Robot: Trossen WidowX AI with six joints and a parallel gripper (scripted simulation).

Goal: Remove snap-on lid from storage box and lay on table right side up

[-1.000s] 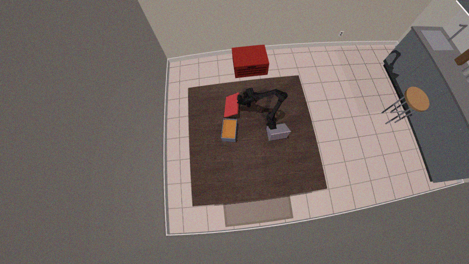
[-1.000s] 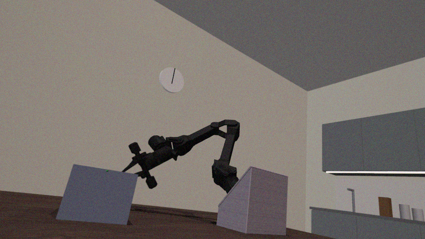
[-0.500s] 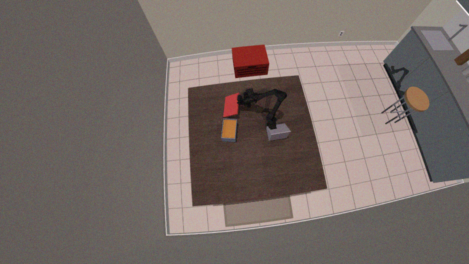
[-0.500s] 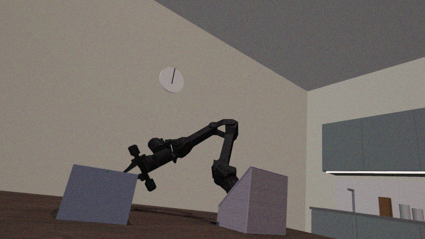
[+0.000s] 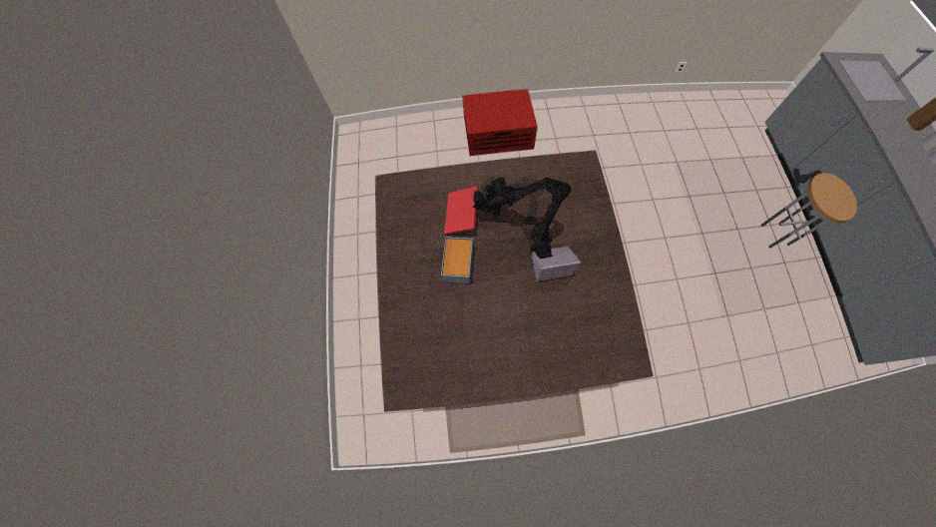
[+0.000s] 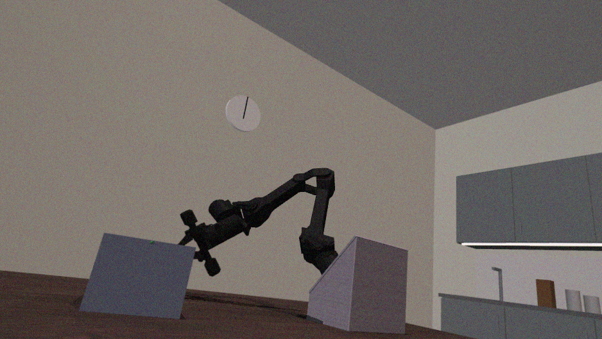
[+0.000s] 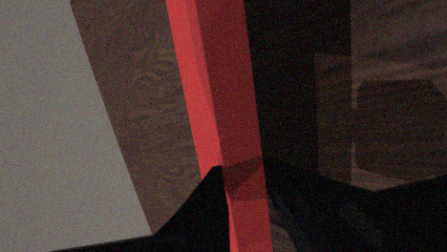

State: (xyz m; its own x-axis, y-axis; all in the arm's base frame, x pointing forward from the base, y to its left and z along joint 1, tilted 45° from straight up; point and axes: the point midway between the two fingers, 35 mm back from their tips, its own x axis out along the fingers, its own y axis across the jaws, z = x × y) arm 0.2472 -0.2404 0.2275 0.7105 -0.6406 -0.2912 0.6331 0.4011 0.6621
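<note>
Now: gripper tip 70 mm short of the red lid, 40 mm above it and 20 mm to the left of it. From my gripper tip the other things lie so: blue-grey storage box 250 mm to the left, 140 mm ahead, 30 mm below.
</note>
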